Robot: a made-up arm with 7 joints.
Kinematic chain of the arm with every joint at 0, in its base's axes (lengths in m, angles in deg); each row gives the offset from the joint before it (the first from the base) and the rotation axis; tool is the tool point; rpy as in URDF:
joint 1: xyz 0 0 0.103 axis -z
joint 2: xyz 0 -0.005 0.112 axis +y
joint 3: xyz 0 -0.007 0.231 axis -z
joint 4: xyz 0 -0.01 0.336 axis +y
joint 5: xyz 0 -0.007 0.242 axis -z
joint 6: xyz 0 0 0.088 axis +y
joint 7: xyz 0 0 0.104 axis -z
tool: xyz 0 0 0 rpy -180 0 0
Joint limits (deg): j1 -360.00..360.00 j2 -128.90..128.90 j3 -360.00..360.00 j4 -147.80..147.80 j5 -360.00..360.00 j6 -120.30..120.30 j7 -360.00..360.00
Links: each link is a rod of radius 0.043 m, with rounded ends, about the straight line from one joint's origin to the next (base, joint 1, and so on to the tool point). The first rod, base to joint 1, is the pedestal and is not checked.
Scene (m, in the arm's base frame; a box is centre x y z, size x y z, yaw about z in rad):
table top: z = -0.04
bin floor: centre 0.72 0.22 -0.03 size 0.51 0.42 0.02 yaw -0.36
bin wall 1: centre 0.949 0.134 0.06 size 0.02 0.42 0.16 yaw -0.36
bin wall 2: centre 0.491 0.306 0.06 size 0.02 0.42 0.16 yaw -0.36
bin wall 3: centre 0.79 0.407 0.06 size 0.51 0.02 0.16 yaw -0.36
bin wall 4: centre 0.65 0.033 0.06 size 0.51 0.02 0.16 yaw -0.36
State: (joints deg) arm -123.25 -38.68 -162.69 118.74 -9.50 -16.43 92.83
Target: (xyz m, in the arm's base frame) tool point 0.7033 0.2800 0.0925
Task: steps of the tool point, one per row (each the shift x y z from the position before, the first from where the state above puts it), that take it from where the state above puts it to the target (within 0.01 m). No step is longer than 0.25 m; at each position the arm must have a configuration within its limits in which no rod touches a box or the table.
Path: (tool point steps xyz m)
1: 0.1783 0.0560 0.0006
2: 0.1551 0.1181 0.0145
3: 0.1091 0.1672 0.0298
4: 0.0681 0.1321 -0.0722
5: 0.0278 0.1543 -0.0804
6: -0.0196 0.1618 -0.0869

